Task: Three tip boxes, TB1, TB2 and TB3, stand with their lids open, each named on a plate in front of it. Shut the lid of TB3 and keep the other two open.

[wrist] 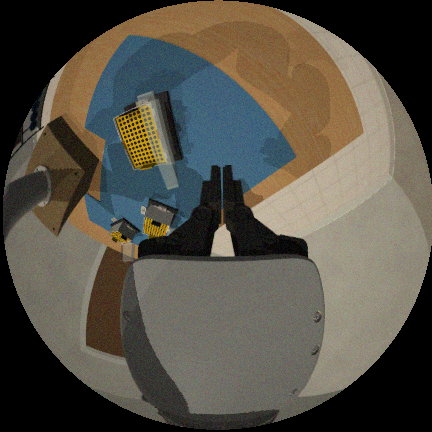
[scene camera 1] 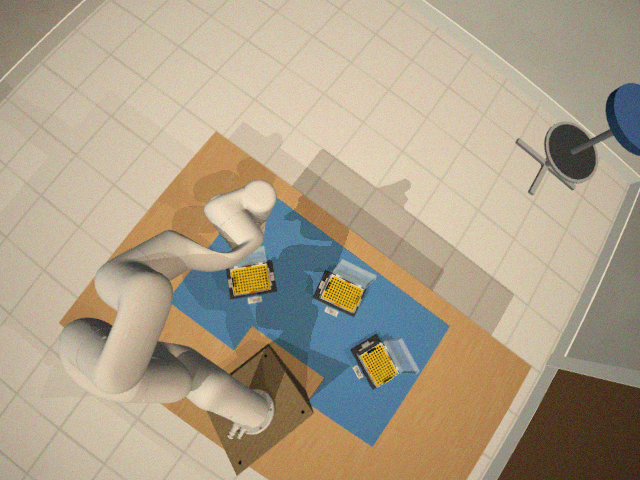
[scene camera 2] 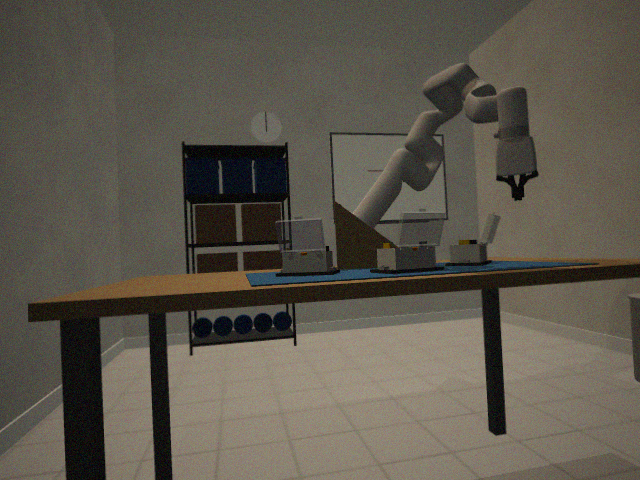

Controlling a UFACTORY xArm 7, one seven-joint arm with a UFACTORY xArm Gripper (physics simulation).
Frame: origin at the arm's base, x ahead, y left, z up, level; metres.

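Seen in the pictures: gripper, fingertip midpoint: [wrist: 221, 177] [scene camera 2: 518, 200]; arm's base, origin of the base link: [wrist: 40, 185] [scene camera 1: 254, 411] [scene camera 2: 361, 223].
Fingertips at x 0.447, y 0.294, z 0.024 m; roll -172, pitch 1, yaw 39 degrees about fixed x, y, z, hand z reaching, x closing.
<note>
Offsets run from my fingertips to a thing's top centre. "spot": to the spot under its first point. Level surfaces: height alone.
TB3 @[dx -0.130, dy -0.077, dz -0.104 m] [scene camera 1: 250, 279] [scene camera 2: 467, 253] [wrist: 140, 137] is the box at the left in scene camera 1. Its clear lid @[spot: dx -0.039, dy -0.068, dz -0.075 m] [scene camera 2: 490, 228] [wrist: 161, 122] stands open, partly under the arm in scene camera 1. The middle box @[dx -0.026, dy -0.357, dz -0.112 m] [scene camera 1: 342, 292] [scene camera 2: 408, 257] [wrist: 161, 212] has its lid @[spot: dx +0.057, dy -0.350, dz -0.082 m] [scene camera 1: 354, 273] [scene camera 2: 421, 228] open. The far box @[dx -0.162, dy -0.574, dz -0.112 m] [scene camera 1: 378, 364] [scene camera 2: 306, 261] [wrist: 123, 228] has its lid [scene camera 1: 402, 355] [scene camera 2: 300, 235] open. I cannot read which is TB1 or TB2. My gripper [scene camera 2: 517, 197] [wrist: 221, 177] is shut, empty and high above the table, on the lid side of TB3.
The boxes stand on a blue mat @[dz -0.178 m] [scene camera 1: 429, 328] [scene camera 2: 273, 279] [wrist: 210, 100] on the wooden table @[dz -0.181 m] [scene camera 1: 480, 382] [scene camera 2: 155, 290]. The arm rises from a brown wedge mount [scene camera 1: 289, 403] [scene camera 2: 351, 242] [wrist: 75, 135]. A stool [scene camera 1: 628, 118] and a shelf rack [scene camera 2: 235, 150] stand away from the table.
</note>
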